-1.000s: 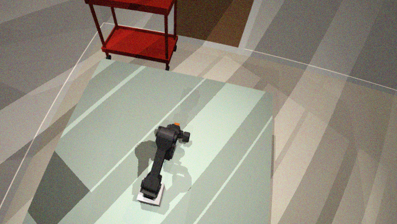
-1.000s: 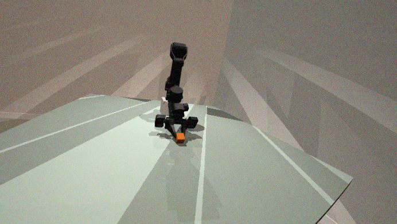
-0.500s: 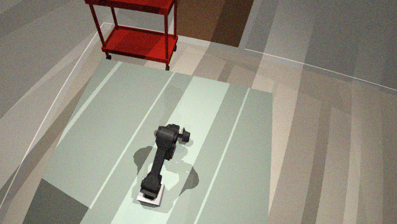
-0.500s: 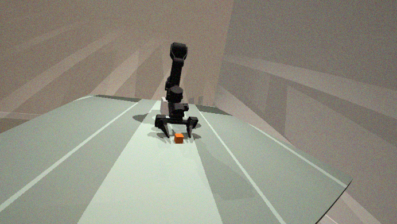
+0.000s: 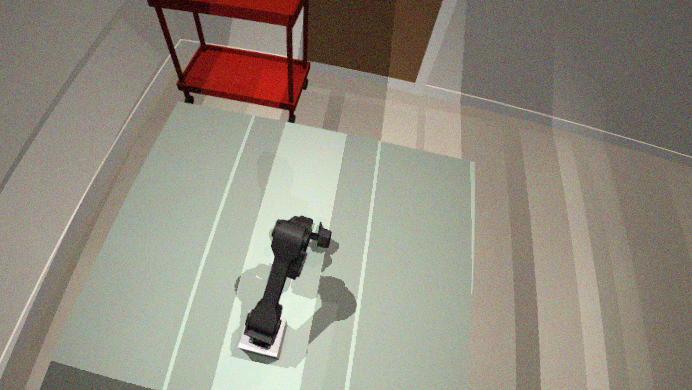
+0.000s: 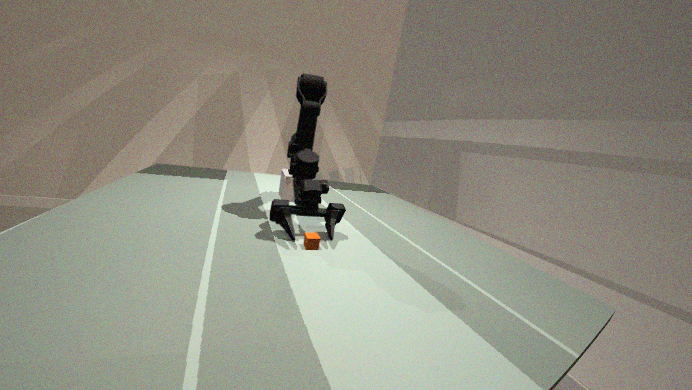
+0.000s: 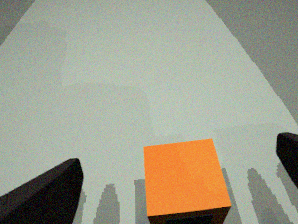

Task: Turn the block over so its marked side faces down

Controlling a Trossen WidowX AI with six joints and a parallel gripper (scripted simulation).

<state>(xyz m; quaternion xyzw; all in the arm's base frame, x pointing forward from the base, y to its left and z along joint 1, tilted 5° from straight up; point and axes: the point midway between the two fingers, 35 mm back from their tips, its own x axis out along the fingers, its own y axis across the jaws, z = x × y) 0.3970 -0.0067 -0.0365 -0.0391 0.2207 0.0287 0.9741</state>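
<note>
Right now my gripper tip is 20 mm past the block and 10 mm above it.
</note>
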